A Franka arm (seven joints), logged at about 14 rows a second.
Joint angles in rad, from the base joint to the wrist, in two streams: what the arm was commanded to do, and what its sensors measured. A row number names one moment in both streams.
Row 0, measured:
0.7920 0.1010 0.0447 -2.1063 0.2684 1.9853 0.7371
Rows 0 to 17, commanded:
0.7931 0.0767 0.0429 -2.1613 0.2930 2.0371 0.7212
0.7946 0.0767 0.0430 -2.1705 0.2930 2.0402 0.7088
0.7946 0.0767 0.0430 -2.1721 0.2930 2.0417 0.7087
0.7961 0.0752 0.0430 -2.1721 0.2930 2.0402 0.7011
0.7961 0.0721 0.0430 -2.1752 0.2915 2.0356 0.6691
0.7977 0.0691 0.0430 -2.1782 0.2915 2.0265 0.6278
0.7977 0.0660 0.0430 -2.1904 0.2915 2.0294 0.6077
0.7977 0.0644 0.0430 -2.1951 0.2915 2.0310 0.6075
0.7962 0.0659 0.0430 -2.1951 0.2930 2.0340 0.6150
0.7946 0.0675 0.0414 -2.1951 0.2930 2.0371 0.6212
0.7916 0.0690 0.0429 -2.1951 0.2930 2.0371 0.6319
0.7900 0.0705 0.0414 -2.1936 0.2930 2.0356 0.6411
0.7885 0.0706 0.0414 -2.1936 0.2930 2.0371 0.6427
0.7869 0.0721 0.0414 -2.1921 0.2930 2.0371 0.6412
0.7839 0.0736 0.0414 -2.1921 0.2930 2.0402 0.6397
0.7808 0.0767 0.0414 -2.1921 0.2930 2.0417 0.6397
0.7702 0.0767 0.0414 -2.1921 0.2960 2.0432 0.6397
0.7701 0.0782 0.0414 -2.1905 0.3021 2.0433 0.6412
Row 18, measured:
0.7871 0.0865 0.0403 -2.1664 0.2689 2.0230 0.6474
